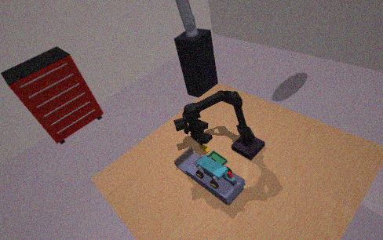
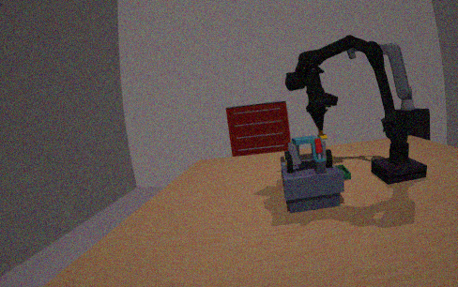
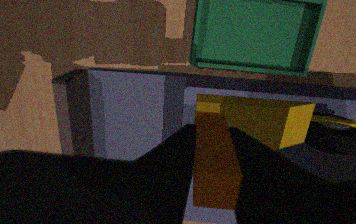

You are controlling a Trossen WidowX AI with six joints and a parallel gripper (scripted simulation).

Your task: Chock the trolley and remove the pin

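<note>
My gripper tip is 11 cm short of the red-headed stop pin, 26 cm to the right of it and 2 cm above it. From my gripper tip the other things lie so: yellow chock 2 cm to the left, 1 cm below; teal trolley 11 cm ahead, 15 cm to the left, 4 cm below; green tray 3 cm behind, 7 cm to the left, 16 cm below.
</note>
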